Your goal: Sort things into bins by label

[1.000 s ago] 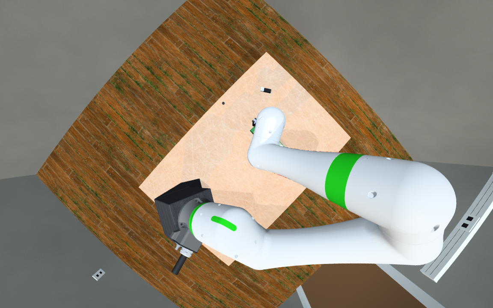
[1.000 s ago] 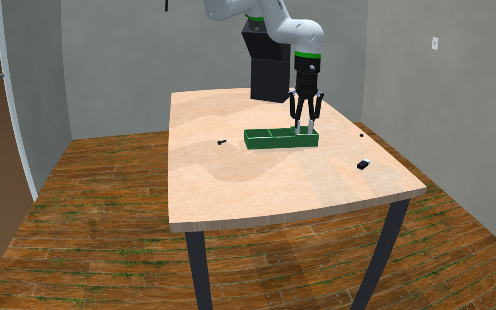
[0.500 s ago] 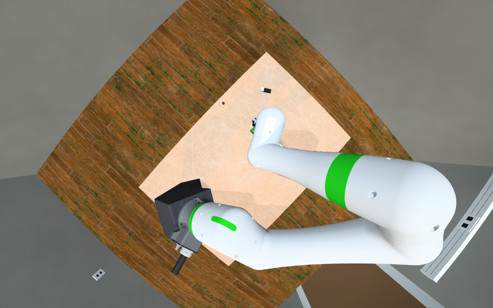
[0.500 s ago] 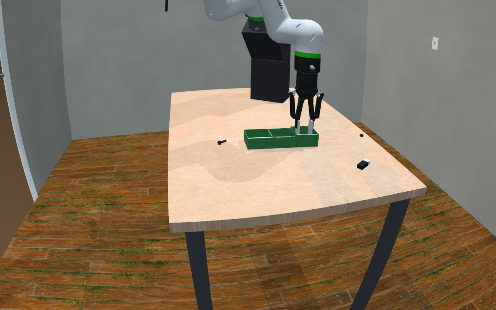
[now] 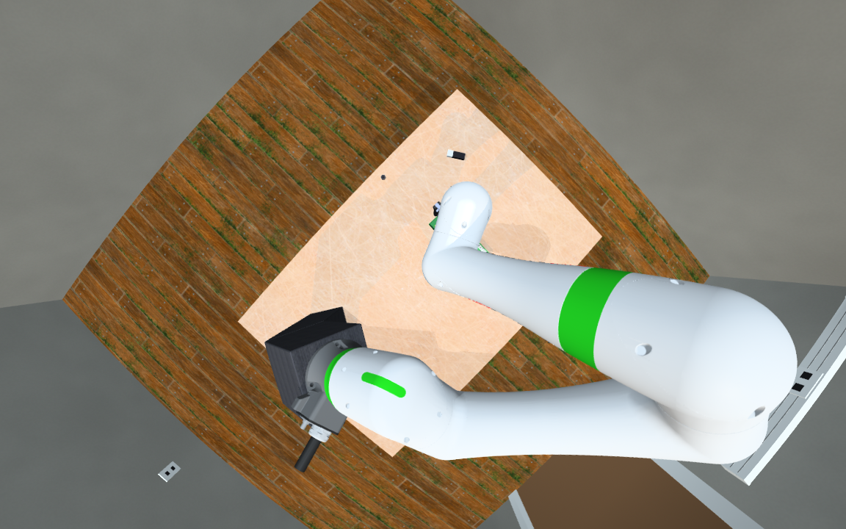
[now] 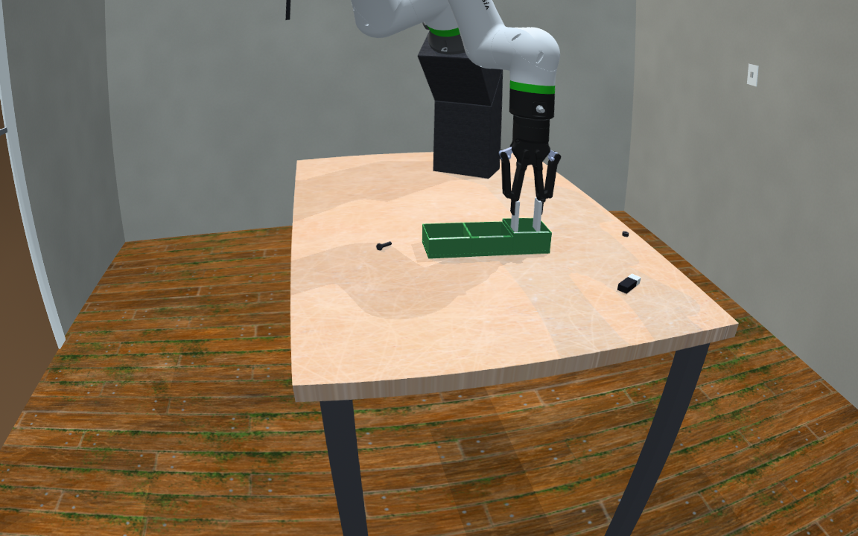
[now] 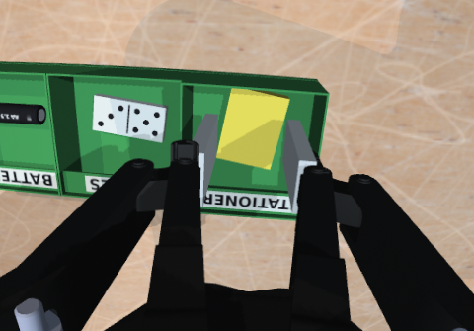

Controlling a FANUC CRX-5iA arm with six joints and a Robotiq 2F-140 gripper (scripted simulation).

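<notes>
Now: the yellow pad 50 mm below my hand. The rest, counted from my hand: black battery 170 mm to the right, 50 mm below, 50 mm behind; green three-part bin 80 mm to the right, 40 mm below, 10 mm behind; white domino 80 mm to the right, 50 mm below, 20 mm behind.
</notes>
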